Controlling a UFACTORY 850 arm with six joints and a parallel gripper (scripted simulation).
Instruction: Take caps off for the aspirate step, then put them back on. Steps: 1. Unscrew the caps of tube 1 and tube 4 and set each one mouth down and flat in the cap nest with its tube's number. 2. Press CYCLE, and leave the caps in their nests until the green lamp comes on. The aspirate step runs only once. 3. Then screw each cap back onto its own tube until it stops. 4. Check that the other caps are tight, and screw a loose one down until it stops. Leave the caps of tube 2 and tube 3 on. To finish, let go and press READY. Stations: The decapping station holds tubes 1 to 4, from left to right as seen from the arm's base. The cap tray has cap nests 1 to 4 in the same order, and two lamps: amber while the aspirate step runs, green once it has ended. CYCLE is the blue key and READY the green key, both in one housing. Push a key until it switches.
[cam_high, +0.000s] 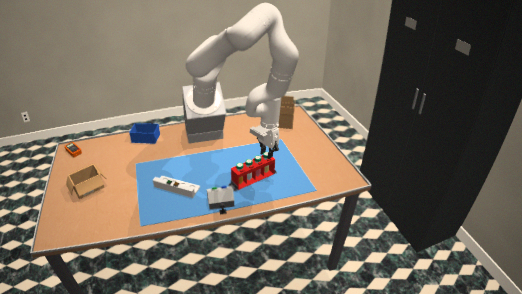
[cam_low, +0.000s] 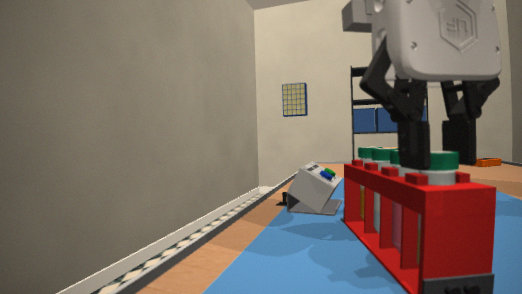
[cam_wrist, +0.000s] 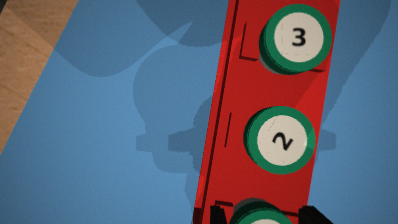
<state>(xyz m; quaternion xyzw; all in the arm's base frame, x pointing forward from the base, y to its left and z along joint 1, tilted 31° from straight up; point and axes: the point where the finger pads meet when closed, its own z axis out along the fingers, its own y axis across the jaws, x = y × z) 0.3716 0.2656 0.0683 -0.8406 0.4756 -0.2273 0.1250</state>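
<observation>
Right now the green cap is 1 cm below my hand. Round my hand: key housing: 16 cm ahead, 25 cm to the right, 8 cm below; then blue cycle key: 14 cm ahead, 23 cm to the right, 6 cm below; then tube cap: 6 cm ahead, 14 cm to the right, 1 cm below.
</observation>
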